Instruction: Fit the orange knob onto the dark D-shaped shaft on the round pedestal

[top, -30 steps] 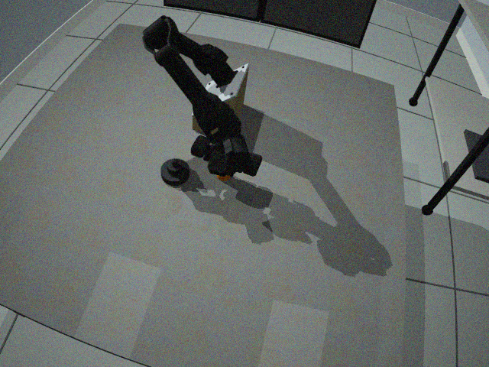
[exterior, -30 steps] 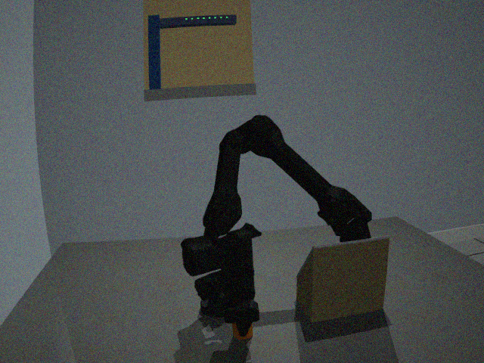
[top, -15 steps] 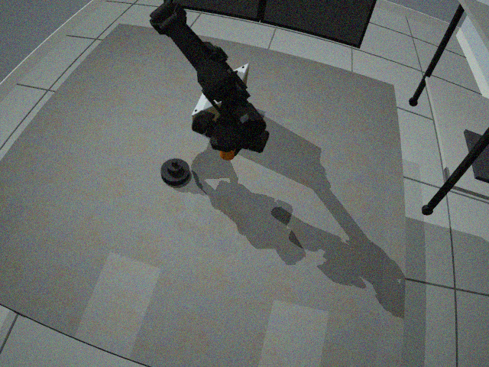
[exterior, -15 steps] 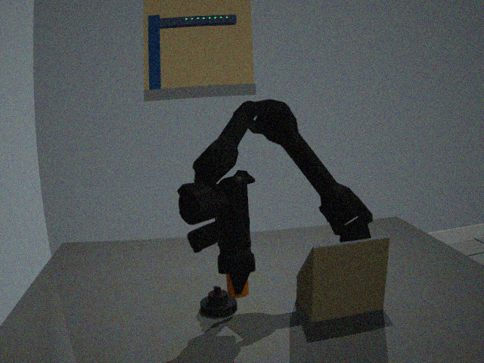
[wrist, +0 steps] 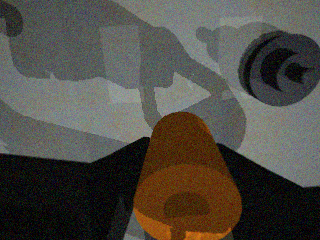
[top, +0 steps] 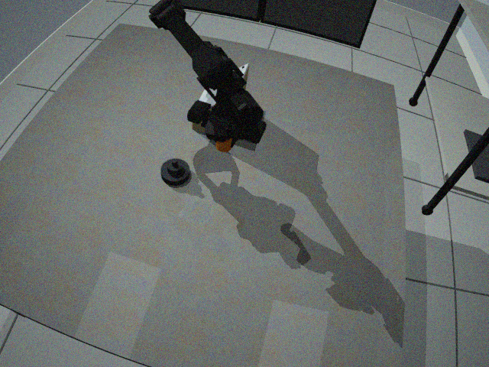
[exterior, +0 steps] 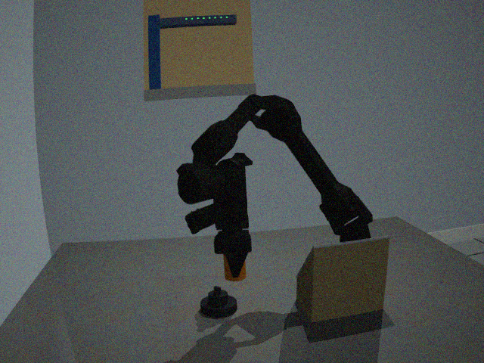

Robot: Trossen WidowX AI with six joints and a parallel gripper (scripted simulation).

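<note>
My gripper tip is now 5 cm short of the dark round pedestal, 12 cm to the left of it and 11 cm above it. Also, from my gripper tip: orange knob: 2 cm above.
</note>
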